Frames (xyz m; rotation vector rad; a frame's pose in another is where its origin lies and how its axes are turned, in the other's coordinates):
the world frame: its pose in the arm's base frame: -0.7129 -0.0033 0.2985 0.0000 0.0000 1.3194
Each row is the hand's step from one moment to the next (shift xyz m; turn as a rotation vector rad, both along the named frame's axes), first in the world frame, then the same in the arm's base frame.
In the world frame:
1: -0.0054 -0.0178 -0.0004 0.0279 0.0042 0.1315
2: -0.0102 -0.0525 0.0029 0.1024 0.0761 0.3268
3: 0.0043 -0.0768 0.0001 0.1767 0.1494 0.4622
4: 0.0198 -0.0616 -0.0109 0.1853 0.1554 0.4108
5: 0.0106 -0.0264 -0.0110 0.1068 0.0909 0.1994
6: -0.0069 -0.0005 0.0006 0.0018 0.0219 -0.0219
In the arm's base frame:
1: 0.0159 -0.0097 -0.0004 0.0029 0.0281 0.1315
2: 0.0483 -0.0229 0.0029 -0.0482 0.1181 0.3268
3: 0.0755 -0.0149 0.0001 -0.1007 0.2083 0.4622
4: 0.0646 0.0039 -0.0109 -0.1044 0.2181 0.4108
5: 0.0282 0.0037 -0.0110 -0.0615 0.1261 0.1994
6: -0.0012 -0.0068 0.0006 -0.0208 0.0072 -0.0219

